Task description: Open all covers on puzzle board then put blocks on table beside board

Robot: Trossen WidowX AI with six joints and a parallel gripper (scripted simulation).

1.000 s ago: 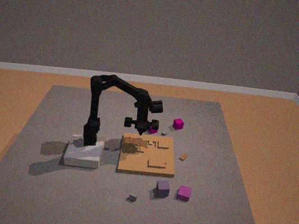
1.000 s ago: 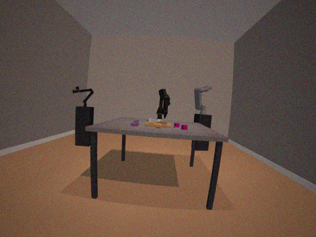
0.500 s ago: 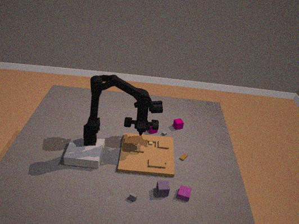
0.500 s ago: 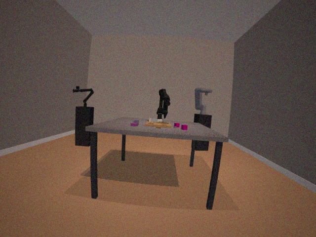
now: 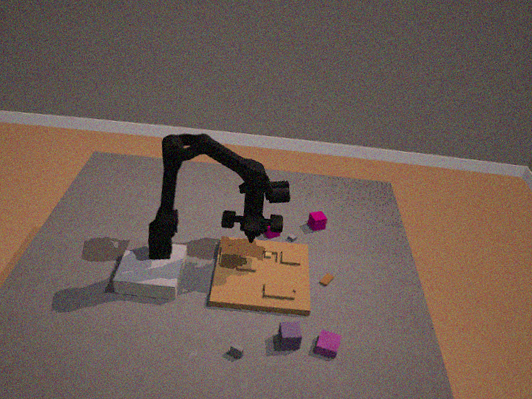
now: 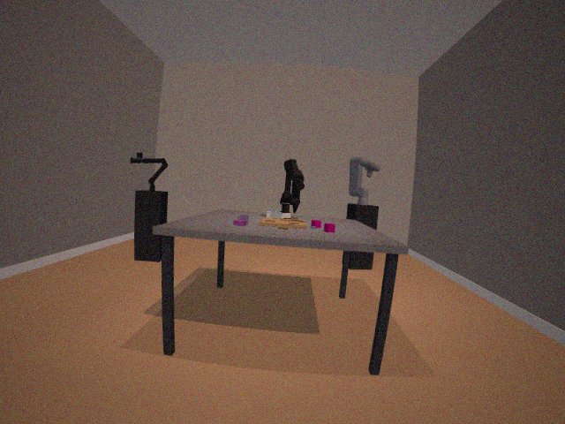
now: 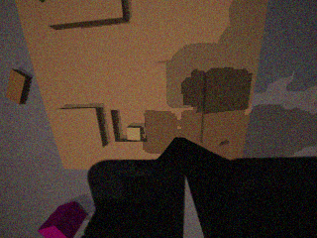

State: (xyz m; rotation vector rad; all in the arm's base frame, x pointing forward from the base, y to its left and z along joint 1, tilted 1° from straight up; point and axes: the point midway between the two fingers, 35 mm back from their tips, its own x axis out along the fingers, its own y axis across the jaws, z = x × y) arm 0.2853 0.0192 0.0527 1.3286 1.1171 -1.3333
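Now: the tan puzzle board 20 mm ahead of my gripper tip, 80 mm to the right of it and 60 mm below it. Round my gripper tip: small tan piece: 240 mm ahead, 100 mm to the right, 70 mm below; small grey piece: 70 mm behind, 370 mm to the right, 60 mm below; purple block: 80 mm ahead, 330 mm to the right, 50 mm below.
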